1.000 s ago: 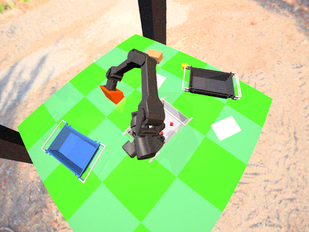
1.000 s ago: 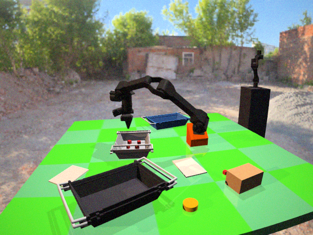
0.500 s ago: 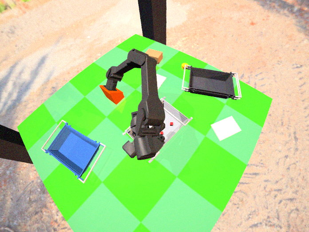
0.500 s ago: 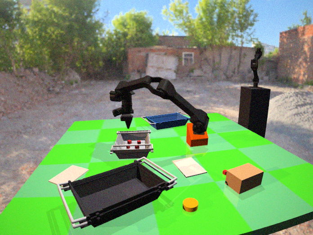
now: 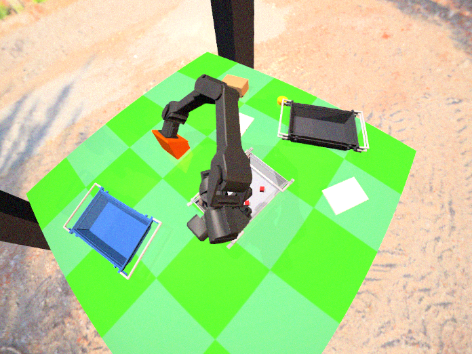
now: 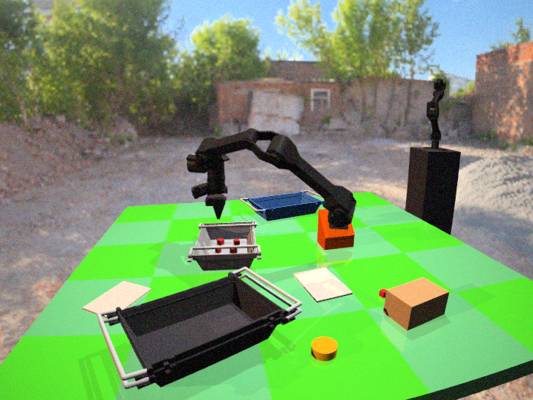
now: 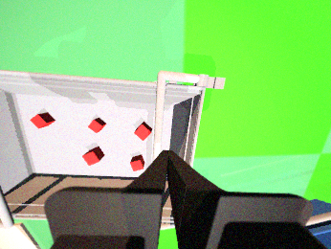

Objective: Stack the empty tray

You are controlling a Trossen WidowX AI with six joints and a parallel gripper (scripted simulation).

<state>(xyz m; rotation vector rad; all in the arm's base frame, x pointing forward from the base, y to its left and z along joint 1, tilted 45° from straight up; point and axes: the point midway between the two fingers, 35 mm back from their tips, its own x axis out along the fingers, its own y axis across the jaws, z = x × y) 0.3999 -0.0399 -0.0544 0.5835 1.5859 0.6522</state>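
The blue tray is 270 mm behind my gripper tip, 310 mm to the right of it and 40 mm below it. From my gripper tip the other things lie so: cardboard box (470 mm behind, 500 mm to the left, 50 mm below); then yellow disc (230 mm behind, 590 mm to the left, 80 mm below).
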